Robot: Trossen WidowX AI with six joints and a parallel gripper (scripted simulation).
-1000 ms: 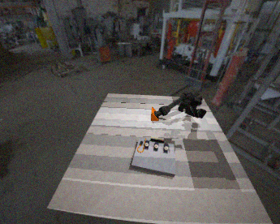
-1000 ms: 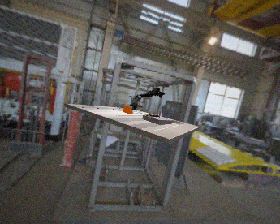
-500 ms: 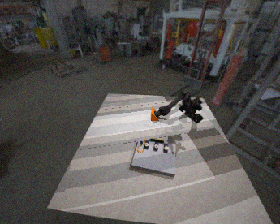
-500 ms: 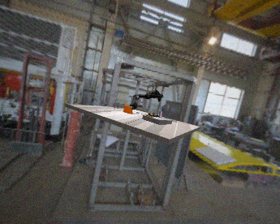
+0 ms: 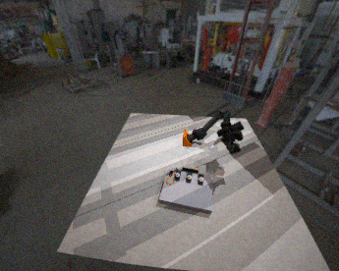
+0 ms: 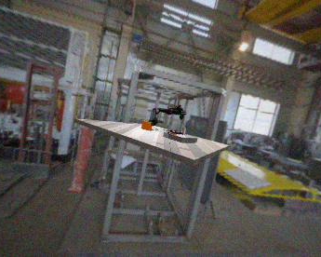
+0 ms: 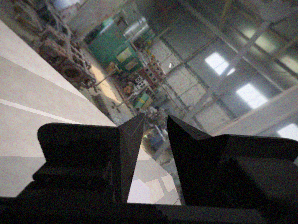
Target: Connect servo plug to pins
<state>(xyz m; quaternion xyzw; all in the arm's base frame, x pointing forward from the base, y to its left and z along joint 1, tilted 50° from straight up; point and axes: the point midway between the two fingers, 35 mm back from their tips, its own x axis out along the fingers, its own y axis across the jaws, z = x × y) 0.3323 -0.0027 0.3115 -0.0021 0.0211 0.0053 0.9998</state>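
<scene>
Now: gripper tip 220 mm above the coloured band and 160 mm to the left of it. Also, from my gripper tip: grey printed holder: 270 mm below, 210 mm to the right, 150 mm ahead.
</scene>
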